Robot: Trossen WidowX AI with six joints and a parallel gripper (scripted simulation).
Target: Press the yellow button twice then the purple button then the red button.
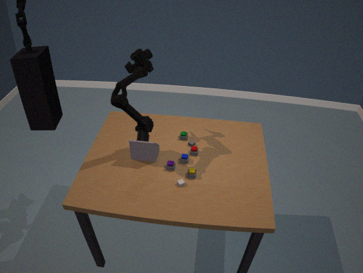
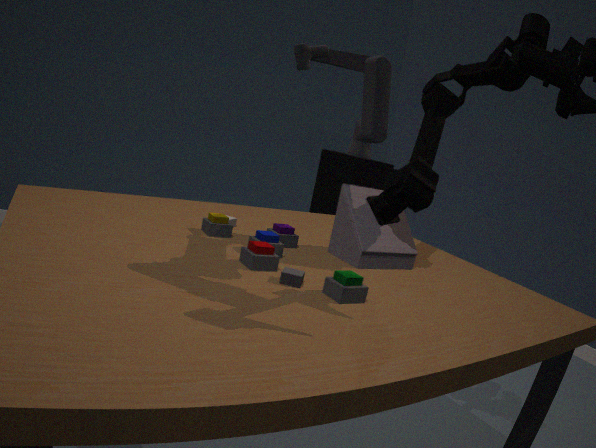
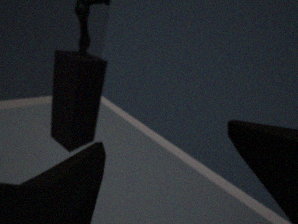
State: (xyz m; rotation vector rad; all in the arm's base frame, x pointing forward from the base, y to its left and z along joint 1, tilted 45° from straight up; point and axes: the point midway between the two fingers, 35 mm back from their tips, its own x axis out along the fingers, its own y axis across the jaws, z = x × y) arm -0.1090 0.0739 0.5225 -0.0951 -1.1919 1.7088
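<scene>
Now: gripper tip 36 cm short of the yellow button, 61 cm to the left of it and 40 cm above it. From my gripper tip the other things lie so: red button 38 cm ahead, 42 cm to the right, 40 cm below; small grey block 37 cm ahead, 34 cm to the right, 43 cm below; green button 32 cm ahead, 27 cm to the right, 40 cm below.
</scene>
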